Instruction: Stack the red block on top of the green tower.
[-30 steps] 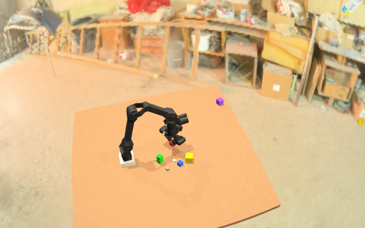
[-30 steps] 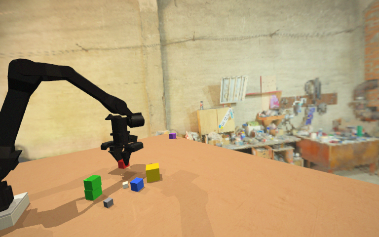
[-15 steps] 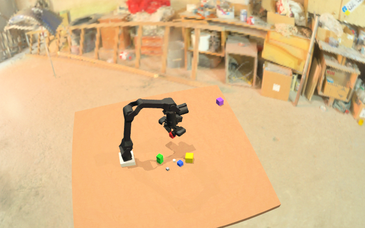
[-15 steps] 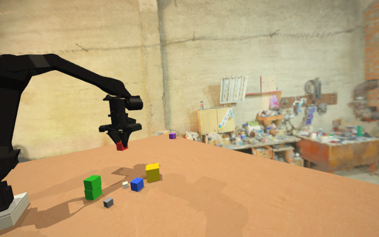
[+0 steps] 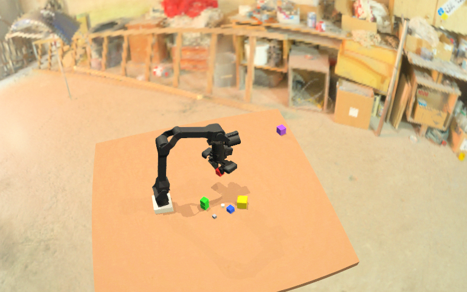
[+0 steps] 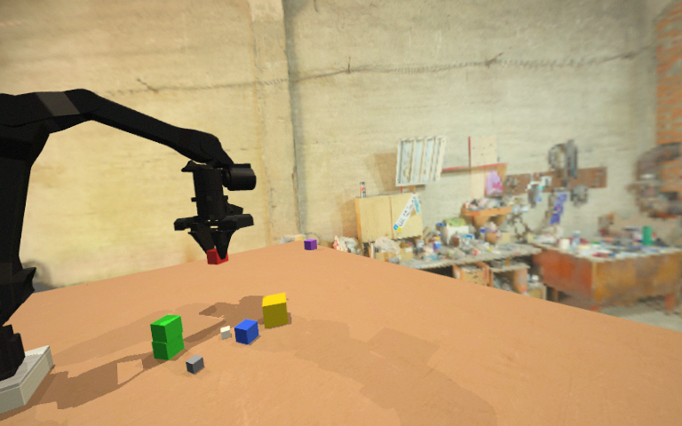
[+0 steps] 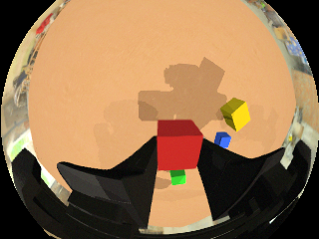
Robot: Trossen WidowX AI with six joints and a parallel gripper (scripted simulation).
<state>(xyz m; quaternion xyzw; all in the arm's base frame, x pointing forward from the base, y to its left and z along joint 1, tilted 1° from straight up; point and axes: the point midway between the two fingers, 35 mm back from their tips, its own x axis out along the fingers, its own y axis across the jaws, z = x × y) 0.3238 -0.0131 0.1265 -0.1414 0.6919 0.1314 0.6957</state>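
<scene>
My gripper tip is now 160 mm to the left of the small grey cube, 120 mm above it and 100 mm past it. Also, from my gripper tip: red block 10 mm above; small white cube 120 mm below, 110 mm to the right, 40 mm behind; yellow block 140 mm to the right, 100 mm below, 50 mm ahead.
</scene>
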